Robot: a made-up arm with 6 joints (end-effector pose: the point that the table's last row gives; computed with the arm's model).
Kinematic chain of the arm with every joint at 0, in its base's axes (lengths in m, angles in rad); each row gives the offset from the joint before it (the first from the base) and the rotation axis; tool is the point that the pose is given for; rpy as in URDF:
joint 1: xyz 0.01 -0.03 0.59 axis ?
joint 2: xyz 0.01 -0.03 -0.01 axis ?
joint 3: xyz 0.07 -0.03 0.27 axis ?
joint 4: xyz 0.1 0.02 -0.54 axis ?
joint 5: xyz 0 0.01 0.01 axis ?
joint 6: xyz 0.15 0 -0.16 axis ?
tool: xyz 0.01 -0.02 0 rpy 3.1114 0.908 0.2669
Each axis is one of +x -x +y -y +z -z.
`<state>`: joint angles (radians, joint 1 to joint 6).
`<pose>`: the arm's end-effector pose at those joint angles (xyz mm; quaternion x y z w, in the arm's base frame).
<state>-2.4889 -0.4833 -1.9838 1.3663 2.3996 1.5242</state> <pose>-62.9 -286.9 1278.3 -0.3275 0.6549 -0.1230 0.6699</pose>
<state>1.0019 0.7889 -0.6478 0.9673 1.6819 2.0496</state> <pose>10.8 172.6 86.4 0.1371 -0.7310 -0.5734 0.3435</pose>
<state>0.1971 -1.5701 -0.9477 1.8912 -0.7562 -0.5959</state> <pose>89.4 -280.2 1095.5 -0.5446 0.2510 -0.5762 0.5554</pose>
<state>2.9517 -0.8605 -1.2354 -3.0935 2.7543 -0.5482</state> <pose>-57.2 32.4 1306.6 0.8829 0.0831 0.2035 0.4148</pose>
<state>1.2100 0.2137 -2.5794 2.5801 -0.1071 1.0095</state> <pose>340.9 522.2 1285.2 0.0743 0.0225 0.5959 0.7993</pose>
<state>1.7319 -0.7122 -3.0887 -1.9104 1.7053 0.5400</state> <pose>315.8 -639.0 1243.5 -0.8840 0.2240 -0.1577 0.3788</pose>
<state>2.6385 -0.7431 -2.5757 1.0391 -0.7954 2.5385</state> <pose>492.1 -59.4 1327.3 0.7223 0.1374 0.6421 0.2169</pose>
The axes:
joint 1: +z
joint 2: +y
joint 3: +y
joint 4: -z
joint 5: +y
joint 6: -z

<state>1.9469 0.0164 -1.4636 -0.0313 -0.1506 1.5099</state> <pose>-242.3 708.0 1017.6 -0.5890 -0.5452 0.2841 0.5245</pose>
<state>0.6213 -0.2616 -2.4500 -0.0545 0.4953 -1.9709</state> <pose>152.1 60.3 1609.4 0.3076 0.0972 0.5112 0.7966</pose>
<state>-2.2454 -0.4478 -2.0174 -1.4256 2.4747 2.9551</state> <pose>-320.4 -58.8 1261.5 -0.7855 -0.2471 0.4728 0.3137</pose>
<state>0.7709 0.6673 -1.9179 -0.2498 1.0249 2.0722</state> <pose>707.4 582.0 549.0 -0.8585 0.3600 0.2670 0.2490</pose>
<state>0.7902 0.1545 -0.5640 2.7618 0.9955 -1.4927</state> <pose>431.4 336.1 196.4 -0.8083 -0.2180 0.1119 0.5353</pose>
